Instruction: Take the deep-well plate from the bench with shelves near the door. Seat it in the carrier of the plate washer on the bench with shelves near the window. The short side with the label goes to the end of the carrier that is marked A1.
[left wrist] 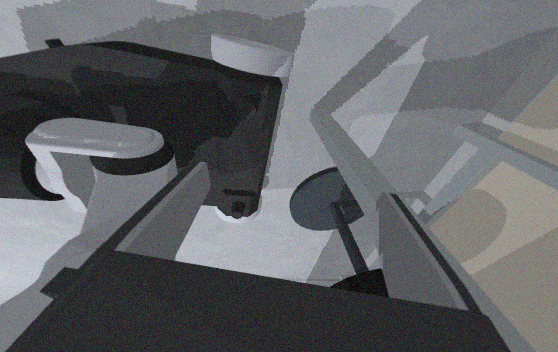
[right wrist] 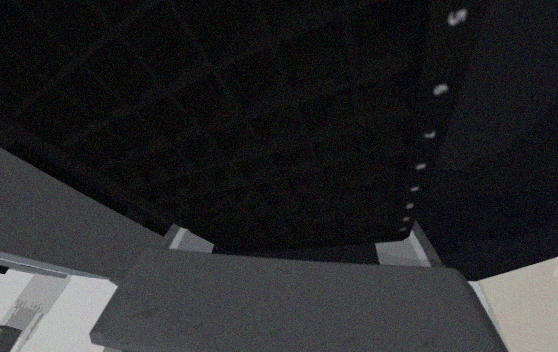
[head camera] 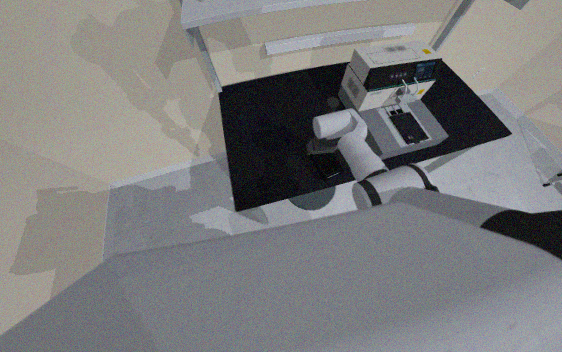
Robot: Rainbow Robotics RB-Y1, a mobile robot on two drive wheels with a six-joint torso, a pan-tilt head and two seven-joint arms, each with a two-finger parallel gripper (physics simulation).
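Frame: origin at the robot's base, x down, y ahead, z right, level; metres.
Seen in the pictures: left gripper, fingertip midpoint: (left wrist: 291, 189); right gripper, fingertip midpoint: (head camera: 318, 152).
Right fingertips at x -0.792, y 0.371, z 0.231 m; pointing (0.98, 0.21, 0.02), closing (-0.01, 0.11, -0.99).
Observation:
Offsets run from my right fingertips to a thing's middle. "spot": to the spot under its first point. Level surfaces: height alone.
The black deep-well plate @(dx -0.021, dy -0.066, dz +0.009 m) (head camera: 327, 167) (right wrist: 280, 125) is held level or nearly so over the black bench top in the head view; its height is hard to tell. My right gripper (right wrist: 296, 241) is shut on it, with the fingers at its two sides; a row of pale numbers runs along the plate's right side in the right wrist view. The plate washer (head camera: 400, 75) stands right of the plate in the head view, with its dark carrier @(spot: dx -0.066, dy -0.004, dz +0.418 m) (head camera: 411, 129) at its front. A small mark shows at the carrier's near end, too small to read. My left gripper (left wrist: 291, 189) is open and empty, above the floor.
The black bench top @(dx +0.029 m) (head camera: 270, 135) has a shelf (head camera: 225, 15) above its back. A round stool seat @(spot: dx +0.761, dy -0.032, dz +0.070 m) (head camera: 312, 200) (left wrist: 312, 202) is by the bench's front edge. A bench leg @(spot: dx +0.500, dy -0.136, dz -0.369 m) (left wrist: 345, 150) and my dark wheeled base (left wrist: 225, 115) show in the left wrist view.

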